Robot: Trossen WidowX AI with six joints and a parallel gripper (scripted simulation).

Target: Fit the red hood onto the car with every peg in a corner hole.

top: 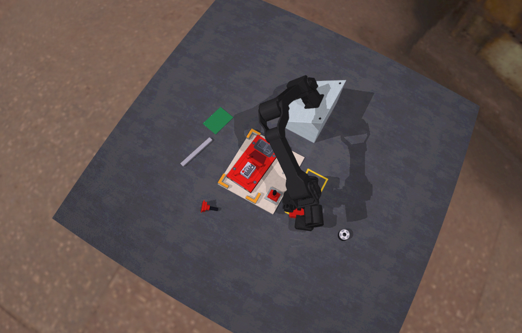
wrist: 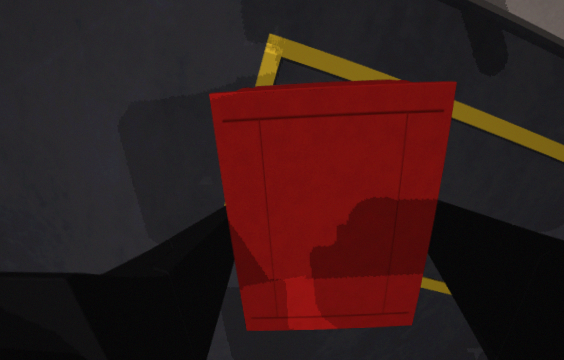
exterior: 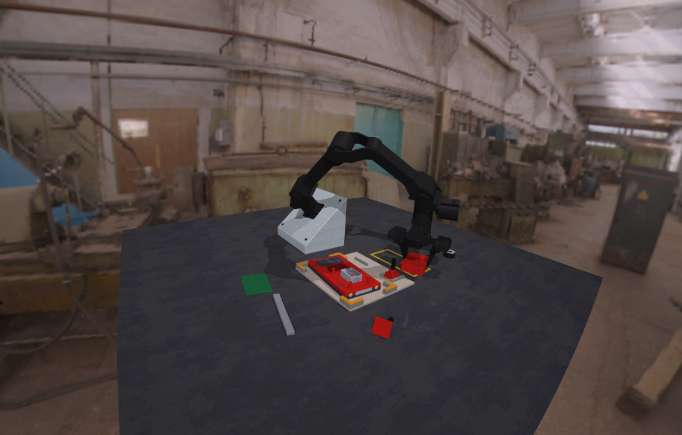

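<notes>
My gripper tip is now 40 mm past the grey engine block, 230 mm to the left of it and 20 mm below it. From my gripper tip the other things lie so: wheel 30 mm ahead, 170 mm to the left; then red hood 10 mm above; then beige jig plate 70 mm behind, 210 mm to the right.
</notes>
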